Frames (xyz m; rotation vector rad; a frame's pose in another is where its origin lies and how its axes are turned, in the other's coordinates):
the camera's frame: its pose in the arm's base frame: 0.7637 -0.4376 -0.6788 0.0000 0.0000 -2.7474
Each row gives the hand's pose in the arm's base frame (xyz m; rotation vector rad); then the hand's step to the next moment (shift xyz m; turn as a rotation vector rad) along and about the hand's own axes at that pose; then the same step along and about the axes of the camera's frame.
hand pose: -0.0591 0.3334 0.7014 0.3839 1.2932 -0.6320
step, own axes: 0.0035 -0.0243 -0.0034 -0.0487 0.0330 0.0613
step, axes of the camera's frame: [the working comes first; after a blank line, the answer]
step, axes of the arm's base frame: -0.0174 -0.0175 -0.0022 0.0607 -0.0004 0.0594

0.0228 0.0095 -0.0022 -0.0559 0.0237 0.0594
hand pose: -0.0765 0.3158 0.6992 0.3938 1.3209 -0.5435
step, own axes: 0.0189 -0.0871 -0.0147 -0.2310 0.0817 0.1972
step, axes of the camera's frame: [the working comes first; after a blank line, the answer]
step, axes of the arm's base frame: -0.0595 -0.0654 -0.0187 0.1696 -0.0100 0.2647

0.0800 0.0375 -0.0187 -0.1528 0.0744 0.2647
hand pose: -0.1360 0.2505 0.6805 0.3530 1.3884 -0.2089
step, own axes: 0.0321 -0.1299 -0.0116 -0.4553 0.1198 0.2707
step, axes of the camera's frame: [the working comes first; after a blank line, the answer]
step, axes of the arm's base frame: -0.0503 -0.1145 -0.0488 0.2114 -0.0152 0.5000

0.0905 0.0864 -0.0488 -0.1893 0.0952 0.5000
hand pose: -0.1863 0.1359 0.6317 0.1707 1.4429 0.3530
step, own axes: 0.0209 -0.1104 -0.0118 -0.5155 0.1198 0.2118
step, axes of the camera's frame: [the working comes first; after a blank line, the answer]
step, axes of the arm's base frame: 0.0049 -0.0975 -0.0569 0.1480 -0.0412 0.5490

0.0329 0.0919 -0.0569 -0.1208 0.0948 0.5490
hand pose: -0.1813 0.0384 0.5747 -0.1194 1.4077 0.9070
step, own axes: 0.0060 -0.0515 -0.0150 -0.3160 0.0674 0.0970
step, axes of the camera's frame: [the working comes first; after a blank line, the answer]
step, axes of the arm's base frame: 0.0186 -0.0403 -0.0307 0.0684 -0.0481 0.3268

-0.0017 0.0444 -0.0307 -0.0447 0.0707 0.3268
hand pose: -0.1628 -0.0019 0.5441 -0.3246 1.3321 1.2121
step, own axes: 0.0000 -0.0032 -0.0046 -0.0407 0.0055 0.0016
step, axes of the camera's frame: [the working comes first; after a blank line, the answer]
step, axes of the arm's base frame: 0.0000 -0.0049 -0.0027 0.0053 -0.0160 0.0375

0.0019 0.0045 -0.0027 0.0012 0.0168 0.0375
